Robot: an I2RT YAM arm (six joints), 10 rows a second.
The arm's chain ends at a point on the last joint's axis. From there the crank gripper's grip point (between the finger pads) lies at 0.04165 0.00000 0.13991 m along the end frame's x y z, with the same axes.
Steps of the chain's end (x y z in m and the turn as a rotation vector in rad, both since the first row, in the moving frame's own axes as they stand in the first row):
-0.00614, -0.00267, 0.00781, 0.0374, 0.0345, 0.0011
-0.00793, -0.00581, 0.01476, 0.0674, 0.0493, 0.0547
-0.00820, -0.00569, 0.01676, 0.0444, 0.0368, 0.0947
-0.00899, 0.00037, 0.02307, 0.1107, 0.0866, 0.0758
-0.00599, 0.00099, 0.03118, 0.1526, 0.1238, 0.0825
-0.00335, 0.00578, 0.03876, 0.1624, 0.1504, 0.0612
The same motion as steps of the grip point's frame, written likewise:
-0.00134, -0.00783, 0.00619, 0.0374, 0.0345, 0.0011
-0.00090, -0.01269, 0.01230, 0.0674, 0.0493, 0.0547
-0.00298, -0.00768, 0.01509, 0.0444, 0.0368, 0.0947
0.00339, -0.01125, 0.01827, 0.1107, 0.0866, 0.0758
0.01162, -0.01569, 0.02363, 0.1526, 0.1238, 0.0825
0.01765, -0.01307, 0.02934, 0.1624, 0.1504, 0.0612

